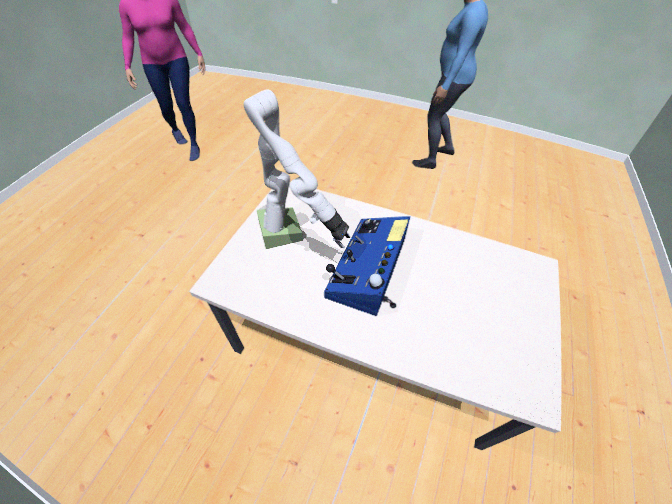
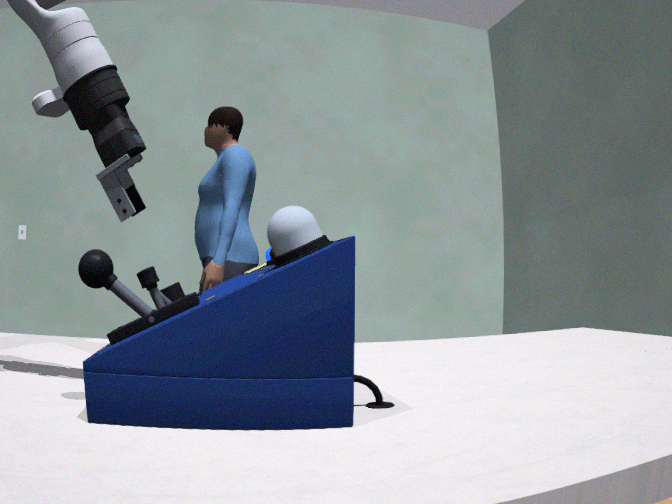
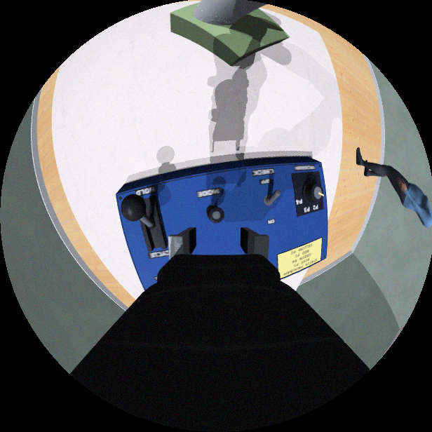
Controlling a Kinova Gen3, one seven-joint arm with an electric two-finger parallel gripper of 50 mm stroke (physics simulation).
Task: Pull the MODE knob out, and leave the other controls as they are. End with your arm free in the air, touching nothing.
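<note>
The MODE knob is a small black cap standing off the sloped face of the blue console on a stem. My gripper is open and empty. It hangs in the air above the console, clear of the knob. The ball-ended lever leans toward HOLD. The CHECK toggle leans toward OFF. The PROGRAM dial is at one end of the console.
A white dome stands on the console's high side beside a row of small round lights. A yellow label is near one corner. A black cable leaves the back. Two people stand away from the table.
</note>
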